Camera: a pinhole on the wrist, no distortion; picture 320 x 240 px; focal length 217.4 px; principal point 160.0 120.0 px. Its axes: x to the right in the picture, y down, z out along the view. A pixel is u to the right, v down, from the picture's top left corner.
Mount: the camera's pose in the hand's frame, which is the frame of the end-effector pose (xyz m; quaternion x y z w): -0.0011 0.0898 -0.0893 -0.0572 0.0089 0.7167 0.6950
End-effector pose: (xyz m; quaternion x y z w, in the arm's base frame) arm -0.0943 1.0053 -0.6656 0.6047 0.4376 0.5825 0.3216
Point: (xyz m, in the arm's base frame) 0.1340 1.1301 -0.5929
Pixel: 107.4 13.3
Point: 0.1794 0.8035 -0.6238
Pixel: 189.0 217.4
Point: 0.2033 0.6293 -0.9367
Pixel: outside the picture
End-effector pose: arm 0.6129 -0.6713 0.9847 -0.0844 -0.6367 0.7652 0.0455
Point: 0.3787 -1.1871 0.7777
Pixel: 210.3 47.3
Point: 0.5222 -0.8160 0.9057
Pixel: 147.8 37.8
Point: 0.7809 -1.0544 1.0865
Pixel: 88.6 222.7
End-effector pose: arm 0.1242 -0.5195 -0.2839 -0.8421 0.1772 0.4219 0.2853
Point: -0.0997 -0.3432 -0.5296
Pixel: 126.5 76.3
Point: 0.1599 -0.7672 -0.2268
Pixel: behind the camera
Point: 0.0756 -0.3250 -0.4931
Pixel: 36.6 17.9
